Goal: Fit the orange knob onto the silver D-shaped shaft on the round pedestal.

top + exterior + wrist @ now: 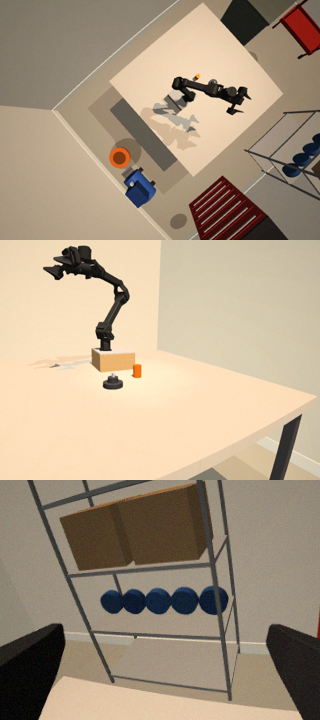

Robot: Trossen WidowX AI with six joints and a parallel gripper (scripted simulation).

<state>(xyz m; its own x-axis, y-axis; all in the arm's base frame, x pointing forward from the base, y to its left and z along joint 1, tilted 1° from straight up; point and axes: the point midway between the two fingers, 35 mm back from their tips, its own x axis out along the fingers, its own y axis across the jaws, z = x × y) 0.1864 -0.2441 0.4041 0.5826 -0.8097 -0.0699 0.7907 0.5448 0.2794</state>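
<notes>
Now: gripper tip 460 mm above the orange knob, 390 mm to the right of it and 10 mm short of it. From my gripper tip the other things lie so: black round pedestal: 470 mm below, 260 mm to the left, 120 mm ahead.
</notes>
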